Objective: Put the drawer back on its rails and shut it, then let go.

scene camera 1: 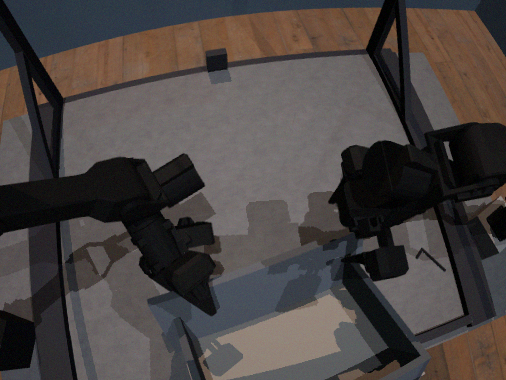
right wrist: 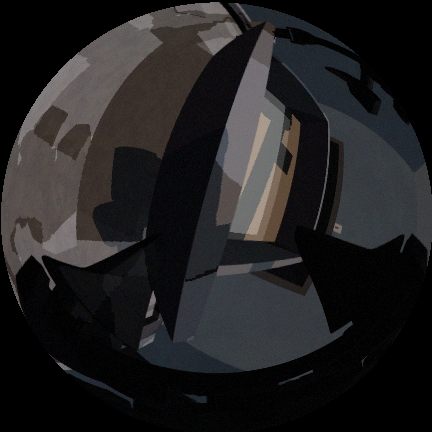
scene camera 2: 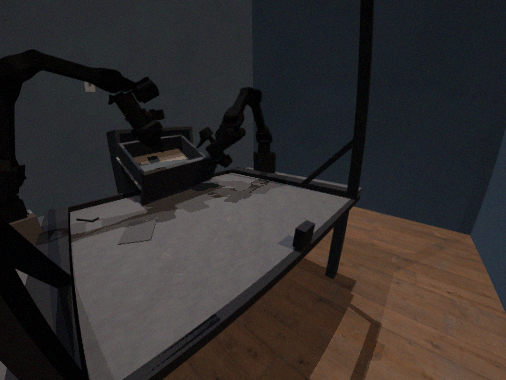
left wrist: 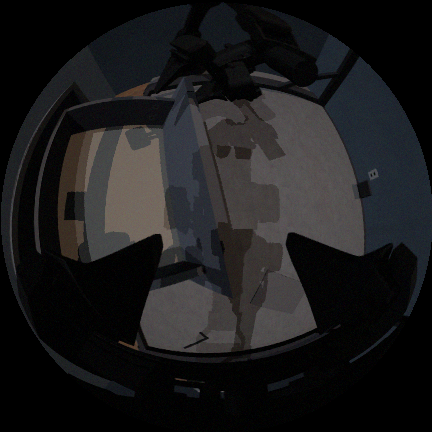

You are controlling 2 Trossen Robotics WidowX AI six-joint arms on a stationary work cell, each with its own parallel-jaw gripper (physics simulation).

My left gripper is open, with nothing in its grasp. Also in view: a grey drawer. Also in view: my right gripper.
My left gripper shows as well in scene camera 2 and in the left wrist view. My right gripper is seen too in the right wrist view and in the left wrist view.
